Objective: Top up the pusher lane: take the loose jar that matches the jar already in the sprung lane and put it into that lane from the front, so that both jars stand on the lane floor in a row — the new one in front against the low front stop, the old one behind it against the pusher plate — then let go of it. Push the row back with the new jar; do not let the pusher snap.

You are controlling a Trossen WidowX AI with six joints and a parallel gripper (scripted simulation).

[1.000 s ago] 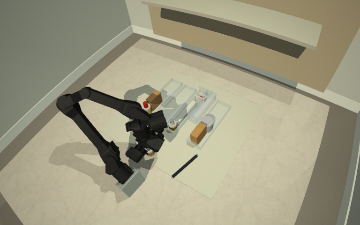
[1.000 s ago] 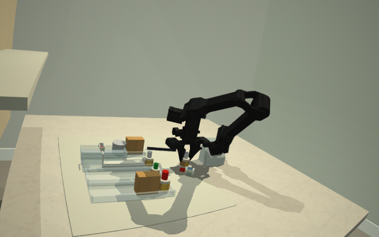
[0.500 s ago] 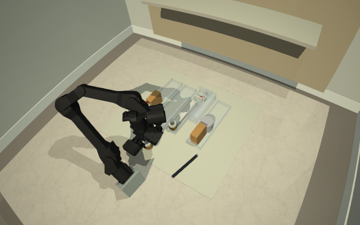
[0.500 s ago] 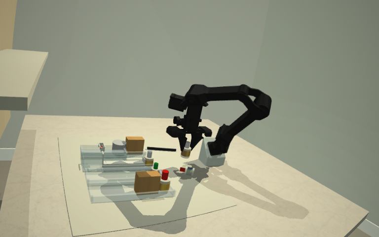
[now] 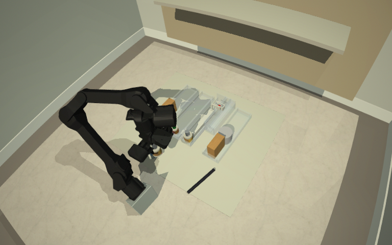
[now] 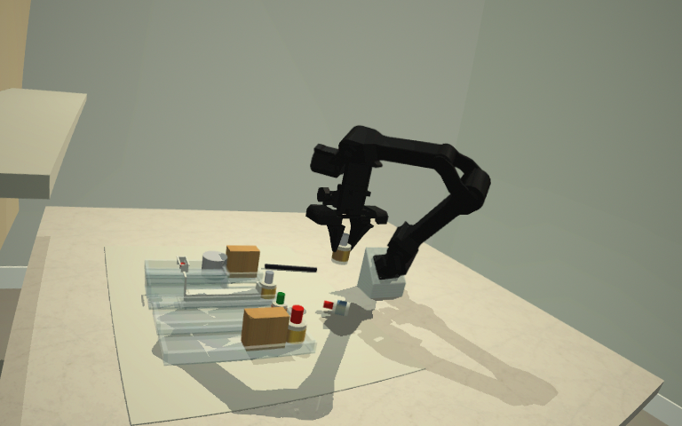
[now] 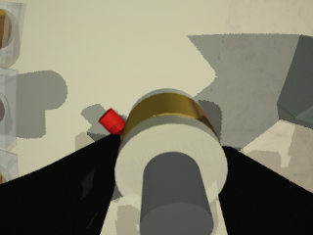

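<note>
My gripper tip is 30 cm short of the clear sprung lane, 5 cm to the left of it and 11 cm above it. Also, from my gripper tip: grey cylinder: 25 cm ahead, 15 cm to the right, 10 cm below; pusher plate: 26 cm ahead, 5 cm to the right, 8 cm below; black bar: 3 cm ahead, 17 cm to the right, 12 cm below.
</note>
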